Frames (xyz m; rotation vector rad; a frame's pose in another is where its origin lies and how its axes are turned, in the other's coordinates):
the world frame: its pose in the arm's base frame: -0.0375 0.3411 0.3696 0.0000 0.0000 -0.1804
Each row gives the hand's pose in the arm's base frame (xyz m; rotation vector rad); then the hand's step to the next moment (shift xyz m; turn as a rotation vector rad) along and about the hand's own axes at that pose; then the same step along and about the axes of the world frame.
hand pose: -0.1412 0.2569 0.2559 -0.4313 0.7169 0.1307
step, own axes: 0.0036 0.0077 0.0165 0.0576 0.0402 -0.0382
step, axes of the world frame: 0.0081 0.0156 0.0061 0.0060 0.0198 -0.0772
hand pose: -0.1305 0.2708 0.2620 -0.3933 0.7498 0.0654
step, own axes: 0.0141 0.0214 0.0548 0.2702 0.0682 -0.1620
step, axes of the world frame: 0.0341 0.0458 0.0198 0.0814 -0.0043 -0.3119
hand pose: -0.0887 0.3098 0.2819 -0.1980 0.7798 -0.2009
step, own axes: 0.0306 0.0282 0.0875 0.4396 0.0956 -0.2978
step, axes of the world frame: 0.0800 0.0434 0.0331 0.1102 -0.0297 -0.5273
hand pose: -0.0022 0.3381 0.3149 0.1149 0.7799 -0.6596
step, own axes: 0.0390 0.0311 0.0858 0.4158 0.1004 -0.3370
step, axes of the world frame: 0.0942 -0.0067 0.0304 0.0718 -0.0073 -0.5397
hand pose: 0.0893 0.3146 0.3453 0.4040 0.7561 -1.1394
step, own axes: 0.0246 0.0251 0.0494 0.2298 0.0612 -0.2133
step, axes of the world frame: 0.0508 -0.0297 0.0144 0.0325 0.0146 -0.3175
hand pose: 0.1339 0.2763 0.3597 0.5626 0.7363 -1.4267
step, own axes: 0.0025 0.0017 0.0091 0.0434 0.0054 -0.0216
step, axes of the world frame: 0.0042 -0.0076 0.0041 0.0048 -0.0120 -0.0470
